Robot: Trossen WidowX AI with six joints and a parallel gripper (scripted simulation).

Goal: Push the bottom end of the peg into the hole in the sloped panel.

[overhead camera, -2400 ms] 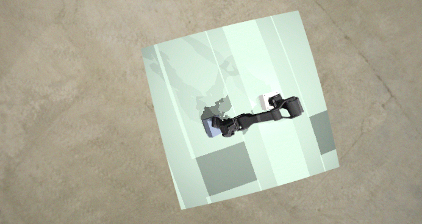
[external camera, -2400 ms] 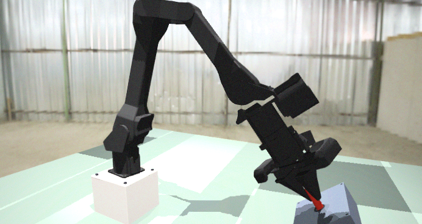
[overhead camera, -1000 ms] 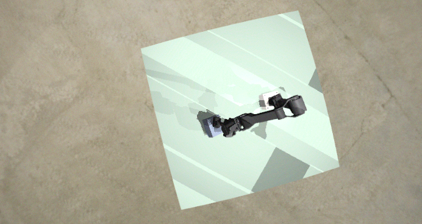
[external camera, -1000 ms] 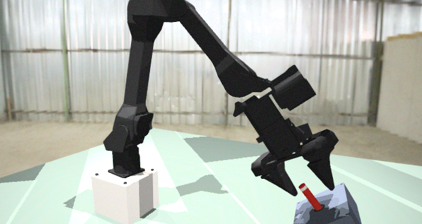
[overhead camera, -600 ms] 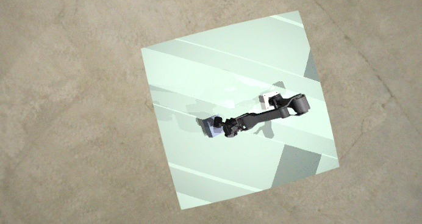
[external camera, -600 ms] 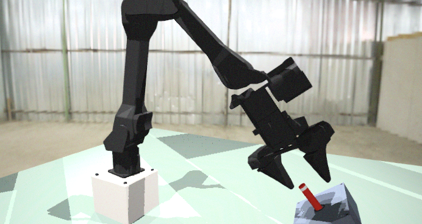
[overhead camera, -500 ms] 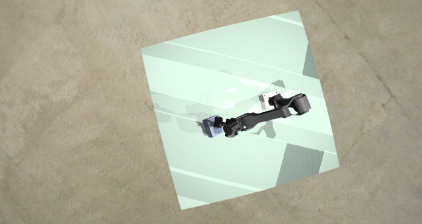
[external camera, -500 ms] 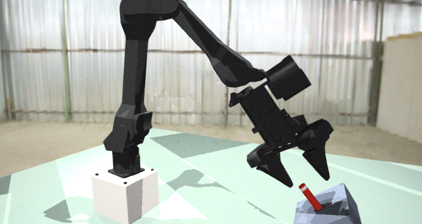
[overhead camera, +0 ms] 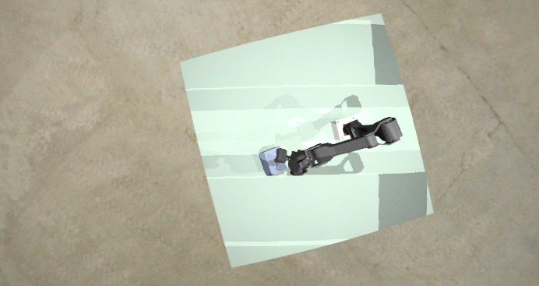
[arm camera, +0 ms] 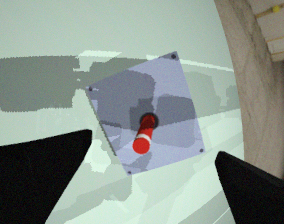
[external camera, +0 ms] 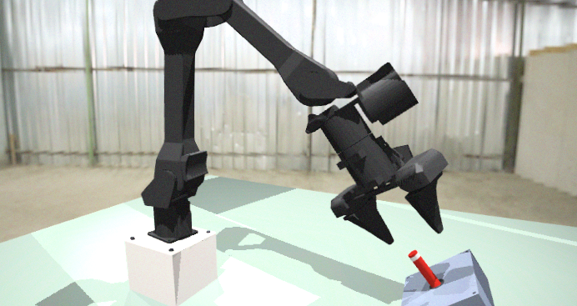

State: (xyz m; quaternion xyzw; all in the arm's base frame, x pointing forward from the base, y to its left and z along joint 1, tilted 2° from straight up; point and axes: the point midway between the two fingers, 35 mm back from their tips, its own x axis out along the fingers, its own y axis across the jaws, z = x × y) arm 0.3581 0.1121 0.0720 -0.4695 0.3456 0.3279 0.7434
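Now: the red round peg 4 cm below my gripper tip and 1 cm ahead of it. Round my gripper tip: sloped panel: 8 cm below, 5 cm ahead, 1 cm to the left.
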